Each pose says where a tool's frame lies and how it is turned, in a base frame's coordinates. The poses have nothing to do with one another.
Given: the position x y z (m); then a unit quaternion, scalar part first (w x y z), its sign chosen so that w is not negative.
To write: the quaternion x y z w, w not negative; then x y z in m. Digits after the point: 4 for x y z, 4 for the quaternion.
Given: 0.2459 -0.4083 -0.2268 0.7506 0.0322 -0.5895 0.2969
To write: 0.0322 -0.5895 0.2969 0.7506 0.2459 -0.4083 -0.2268
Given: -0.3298 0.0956 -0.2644 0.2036 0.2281 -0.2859 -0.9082
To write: 0.2281 -0.2859 -0.9082 0.2036 -0.3298 0.0956 -0.2644
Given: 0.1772 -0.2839 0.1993 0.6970 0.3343 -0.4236 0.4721
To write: 0.3343 -0.4236 0.4721 0.6970 0.1772 -0.2839 0.1993
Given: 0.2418 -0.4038 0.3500 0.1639 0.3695 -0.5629 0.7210
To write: 0.3695 -0.5629 0.7210 0.1639 0.2418 -0.4038 0.3500
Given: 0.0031 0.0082 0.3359 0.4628 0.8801 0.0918 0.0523
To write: 0.8801 0.0918 0.0523 0.4628 0.0031 0.0082 0.3359
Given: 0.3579 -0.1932 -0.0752 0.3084 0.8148 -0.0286 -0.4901
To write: 0.8148 -0.0286 -0.4901 0.3084 0.3579 -0.1932 -0.0752
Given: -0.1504 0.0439 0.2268 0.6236 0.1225 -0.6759 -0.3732
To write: 0.1225 -0.6759 -0.3732 0.6236 -0.1504 0.0439 0.2268
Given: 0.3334 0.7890 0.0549 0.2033 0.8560 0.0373 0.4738
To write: 0.8560 0.0373 0.4738 0.2033 0.3334 0.7890 0.0549
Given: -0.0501 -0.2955 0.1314 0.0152 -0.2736 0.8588 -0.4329
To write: -0.2736 0.8588 -0.4329 0.0152 -0.0501 -0.2955 0.1314
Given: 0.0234 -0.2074 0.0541 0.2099 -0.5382 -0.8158 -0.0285
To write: -0.5382 -0.8158 -0.0285 0.2099 0.0234 -0.2074 0.0541
